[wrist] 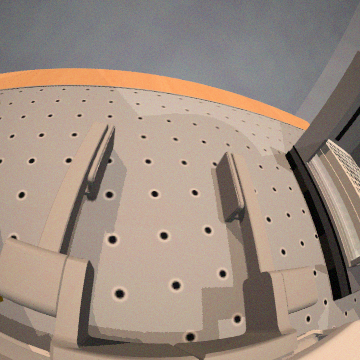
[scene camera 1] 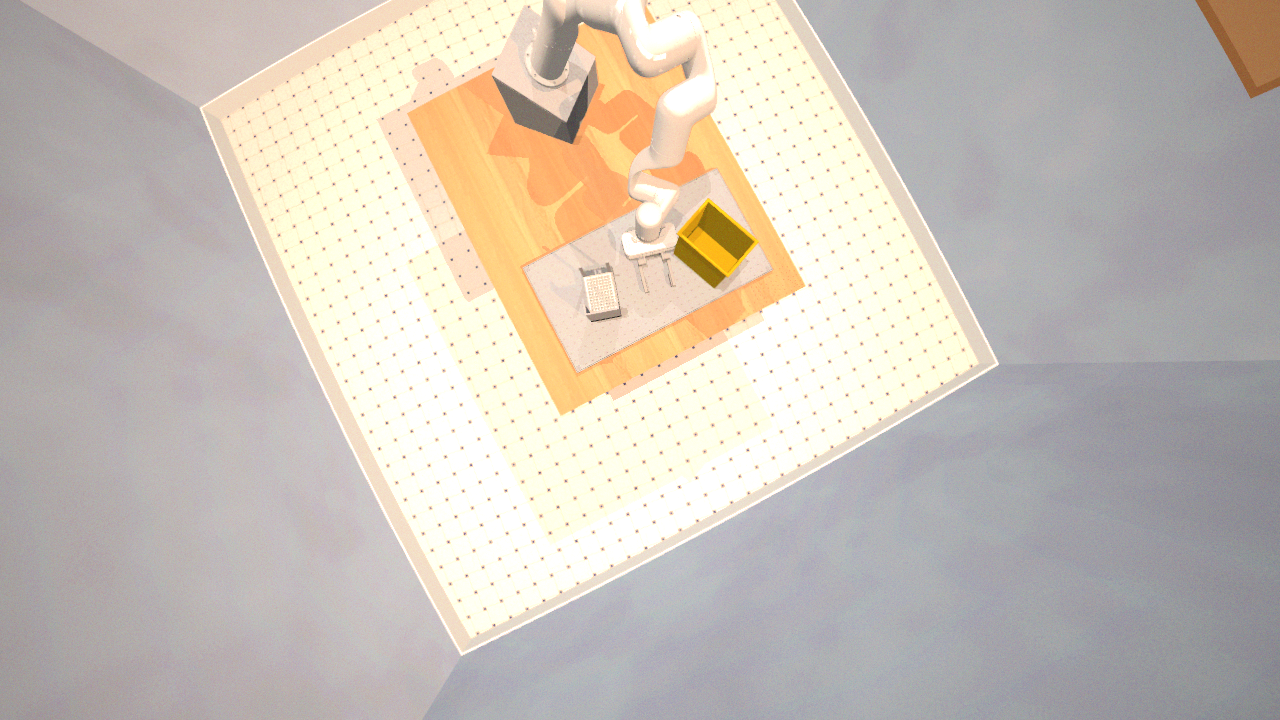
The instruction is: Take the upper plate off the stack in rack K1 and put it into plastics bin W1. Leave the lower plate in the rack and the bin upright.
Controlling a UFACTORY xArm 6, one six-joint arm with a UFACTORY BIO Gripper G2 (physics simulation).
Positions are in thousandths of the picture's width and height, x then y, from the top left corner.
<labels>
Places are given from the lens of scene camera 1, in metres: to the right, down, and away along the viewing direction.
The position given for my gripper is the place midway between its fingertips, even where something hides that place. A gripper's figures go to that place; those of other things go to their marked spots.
my gripper (scene camera 1: 516, 402): 0.06, -0.22, 1.17
yellow bin W1 (scene camera 1: 556, 338): 0.23, -0.37, 1.18
</labels>
